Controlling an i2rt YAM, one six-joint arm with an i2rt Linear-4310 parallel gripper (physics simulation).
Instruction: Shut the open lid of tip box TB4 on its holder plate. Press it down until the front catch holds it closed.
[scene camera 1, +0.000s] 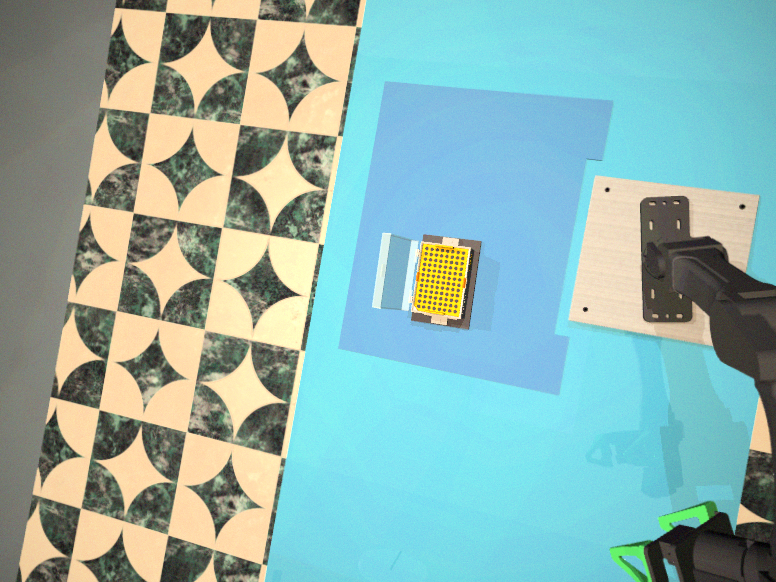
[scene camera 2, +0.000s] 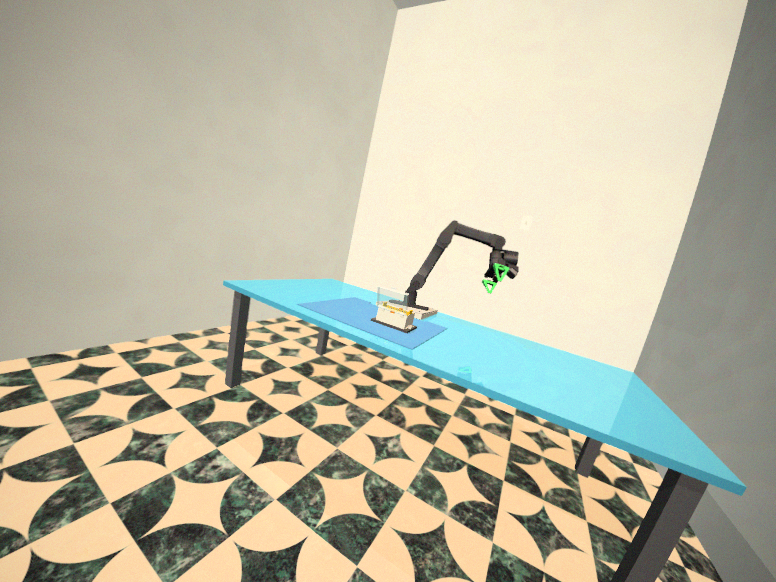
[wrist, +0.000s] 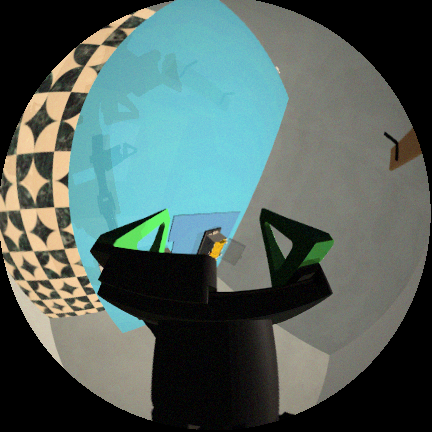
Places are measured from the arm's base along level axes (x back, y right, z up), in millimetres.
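Pixels of known places: gripper, fingertip midpoint: (scene camera 1: 636, 537) (scene camera 2: 494, 287) (wrist: 214, 213); arm's base, link origin: (scene camera 1: 664, 259) (scene camera 2: 408, 305).
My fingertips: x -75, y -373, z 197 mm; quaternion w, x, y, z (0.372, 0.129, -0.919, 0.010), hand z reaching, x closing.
Observation:
Ahead of a thing's pixels: the offset from my fingertips to its top centre. "spot": to the spot under its first point. Level surfaces: height alone.
Tip box TB4 @[dx -278, dy +344, dz -138 mm] (scene camera 1: 441, 280) (scene camera 2: 394, 318) (wrist: 217, 248) is a pale box with a yellow, dotted tip rack inside. It sits on a dark holder plate (scene camera 1: 475, 275) (scene camera 2: 407, 329). Its clear lid @[spot: dx -349, dy +351, dz -116 mm] (scene camera 1: 394, 275) (scene camera 2: 392, 295) (wrist: 234, 251) stands open, raised on the side away from the arm's base. The front catch is too small to make out. My gripper (scene camera 1: 639, 534) (scene camera 2: 495, 281) (wrist: 214, 213) has green fingers spread wide, with no object between them. It hangs high above the table, well away from the box and lid.
The box and plate stand on a blue mat @[dz -213 mm] (scene camera 1: 470, 156) (scene camera 2: 351, 306) (wrist: 200, 221) on the cyan table @[dz -216 mm] (scene camera 1: 407, 469) (scene camera 2: 539, 363) (wrist: 185, 150). The arm's base is on a pale board (scene camera 1: 589, 263) beside the mat. The table edge runs beyond the lid side.

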